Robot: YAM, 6 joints.
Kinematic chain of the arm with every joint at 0, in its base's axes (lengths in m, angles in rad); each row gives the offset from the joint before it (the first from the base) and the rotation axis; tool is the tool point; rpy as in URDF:
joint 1: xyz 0 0 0.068 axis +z
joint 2: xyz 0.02 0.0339 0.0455 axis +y
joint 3: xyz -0.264 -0.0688 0 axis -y
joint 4: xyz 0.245 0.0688 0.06 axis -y
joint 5: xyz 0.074 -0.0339 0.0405 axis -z
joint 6: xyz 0.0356 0 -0.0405 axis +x
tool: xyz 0 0 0 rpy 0 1.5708 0
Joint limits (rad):
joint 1: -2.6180..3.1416
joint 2: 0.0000..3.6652
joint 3: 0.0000..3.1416
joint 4: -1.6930..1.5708
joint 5: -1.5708..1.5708
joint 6: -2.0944..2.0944
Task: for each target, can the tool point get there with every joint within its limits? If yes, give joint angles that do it. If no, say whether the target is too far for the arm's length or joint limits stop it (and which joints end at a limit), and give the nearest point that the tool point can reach.
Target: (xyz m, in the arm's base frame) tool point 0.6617 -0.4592 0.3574
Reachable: no: too far | nearest point 0.5075 -0.3522 0.2991 | short by 0.197 m
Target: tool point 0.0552 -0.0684 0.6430
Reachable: yes | joints 1.8876 0.8715 2.1349 -0.2830 1.0645 -0.7846
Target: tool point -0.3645 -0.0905 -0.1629
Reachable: no: joint limits stop it (at a limit: joint 1) | nearest point -0.3645 -0.0356 -0.1629 | short by 0.055 m
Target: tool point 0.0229 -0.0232 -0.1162
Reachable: yes | joints 1.6719 3.3349 0.4130 0.4874 0.6120 -0.8826
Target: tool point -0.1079 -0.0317 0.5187
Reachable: yes | joints -0.0256 0.3620 1.2731 0.4523 1.3116 -0.9217
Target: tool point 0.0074 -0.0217 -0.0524
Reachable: yes | joints 1.9643 3.1570 0.4477 -0.3897 -0.0425 1.4905
